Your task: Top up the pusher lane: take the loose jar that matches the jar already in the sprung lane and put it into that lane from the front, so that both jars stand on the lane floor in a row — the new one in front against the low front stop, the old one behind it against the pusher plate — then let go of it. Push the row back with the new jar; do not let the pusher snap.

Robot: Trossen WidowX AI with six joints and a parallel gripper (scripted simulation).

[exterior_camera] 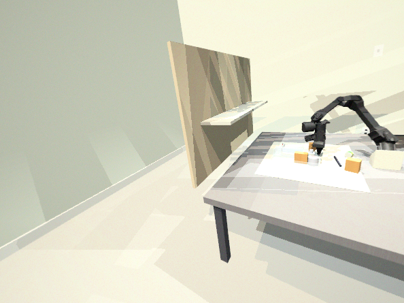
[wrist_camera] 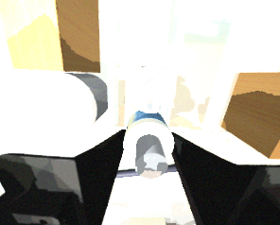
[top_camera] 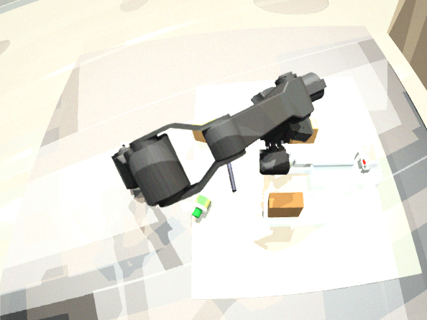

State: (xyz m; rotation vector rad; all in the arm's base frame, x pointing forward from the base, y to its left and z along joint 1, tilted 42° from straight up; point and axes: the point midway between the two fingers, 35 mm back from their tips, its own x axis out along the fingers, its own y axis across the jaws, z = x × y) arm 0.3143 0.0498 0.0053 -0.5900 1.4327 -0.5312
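Now: gripper tip 10 cm past the dark rod, 1 cm to the left of it and 5 cm above it. From my gripper tip the other things lie so: red mark (23 cm ahead, 4 cm to the right, 2 cm above); then shelf (52 cm ahead, 4 cm to the left, 31 cm above).
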